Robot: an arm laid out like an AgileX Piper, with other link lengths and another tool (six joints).
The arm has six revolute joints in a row. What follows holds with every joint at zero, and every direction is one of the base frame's.
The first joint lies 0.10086 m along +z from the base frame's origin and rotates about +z.
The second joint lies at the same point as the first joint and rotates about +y.
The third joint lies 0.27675 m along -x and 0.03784 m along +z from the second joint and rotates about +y.
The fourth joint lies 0.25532 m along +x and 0.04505 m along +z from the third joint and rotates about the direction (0.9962, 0, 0.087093).
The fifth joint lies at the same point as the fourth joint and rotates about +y.
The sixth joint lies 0.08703 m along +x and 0.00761 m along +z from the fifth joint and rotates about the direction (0.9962, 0, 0.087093).
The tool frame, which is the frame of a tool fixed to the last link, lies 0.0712 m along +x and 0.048 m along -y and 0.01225 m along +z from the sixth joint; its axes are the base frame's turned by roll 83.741, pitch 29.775 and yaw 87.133 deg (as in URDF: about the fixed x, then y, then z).
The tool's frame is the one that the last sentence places.
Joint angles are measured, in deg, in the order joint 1, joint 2, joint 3, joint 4, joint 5, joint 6. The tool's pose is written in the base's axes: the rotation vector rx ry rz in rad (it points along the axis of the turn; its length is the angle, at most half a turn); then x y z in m. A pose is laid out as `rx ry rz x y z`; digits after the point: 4 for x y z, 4 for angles.
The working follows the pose.
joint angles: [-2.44, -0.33, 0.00, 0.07, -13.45, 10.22]
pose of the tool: 0.7709 1.0491 1.0261 0.1276 -0.0538 0.2324
Where each joint sits with the arm in this pose, in the base's axes (m; each line is computed from the numbers above, not from the rounded line before):
joint 1: 0.0000 0.0000 0.1009
joint 2: 0.0000 0.0000 0.1009
joint 3: -0.2767 0.0118 0.1371
joint 4: -0.0219 0.0009 0.1836
joint 5: -0.0219 0.0009 0.1836
joint 6: 0.0607 -0.0026 0.2117
the tool: 0.1276 -0.0538 0.2324

